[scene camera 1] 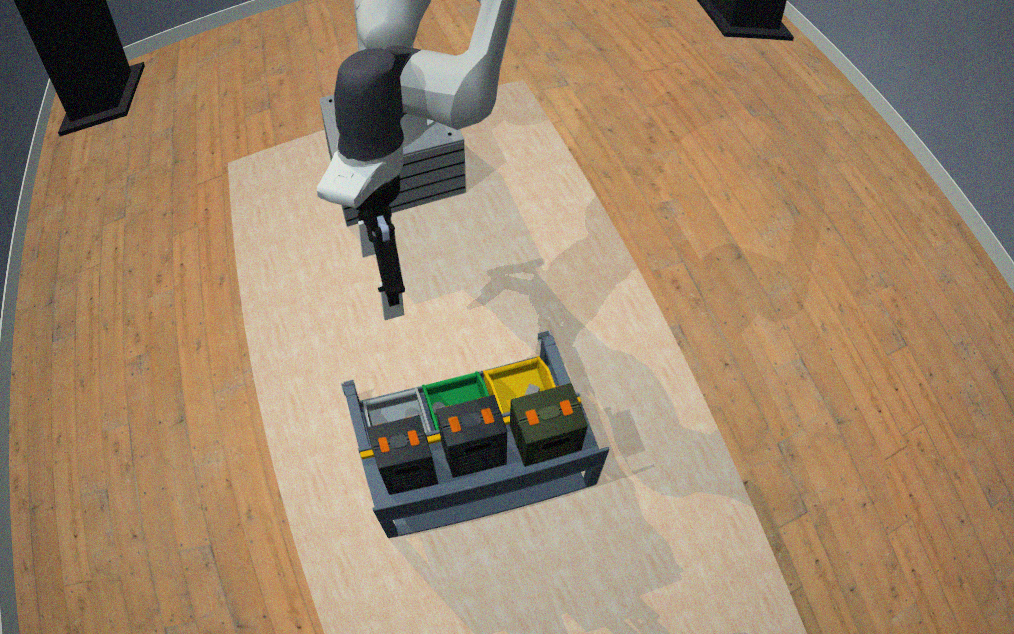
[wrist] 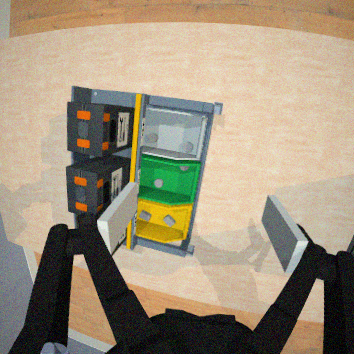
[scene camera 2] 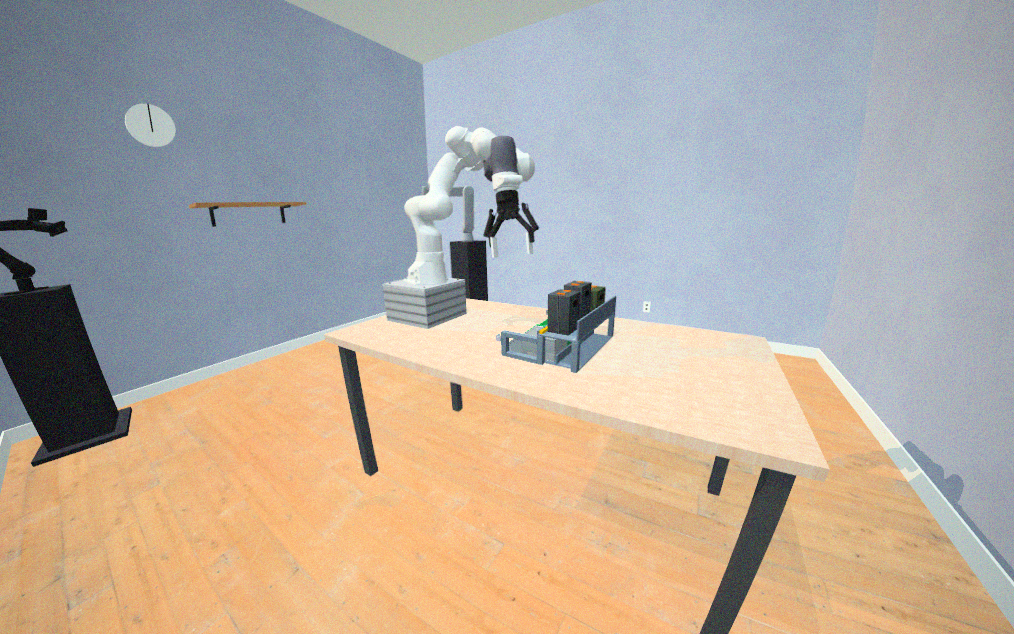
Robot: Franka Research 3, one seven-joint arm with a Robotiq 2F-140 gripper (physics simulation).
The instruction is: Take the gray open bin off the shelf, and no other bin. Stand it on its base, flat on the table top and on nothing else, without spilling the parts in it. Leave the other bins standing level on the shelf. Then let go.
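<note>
The gray open bin (scene camera 1: pixel 392 408) (wrist: pixel 172 129) stands level in an end slot of the blue-gray shelf (scene camera 1: pixel 489 484) (scene camera 2: pixel 596 317) (wrist: pixel 111 95), with a couple of round parts inside. The green bin (scene camera 1: pixel 457 390) (wrist: pixel 172 173) is beside it, and the yellow bin (scene camera 1: pixel 515 379) (wrist: pixel 159 231) is beyond the green one at the other end. My gripper (scene camera 1: pixel 379 273) (scene camera 2: pixel 512 248) (wrist: pixel 199 201) is open and empty. It hangs high above the table, on the robot-base side of the shelf, fingers pointing down. In the wrist view one finger overlaps the shelf's image; the bins lie ahead of the fingers.
Dark cases with orange latches (scene camera 1: pixel 407 457) (scene camera 1: pixel 474 442) stand on the shelf behind the bins, with an olive case (scene camera 1: pixel 549 427) at the yellow end. A yellow bar (wrist: pixel 134 155) runs between cases and bins. Shelf end posts rise beside the outer bins. The robot's ribbed base (scene camera 2: pixel 424 302) stands on the table.
</note>
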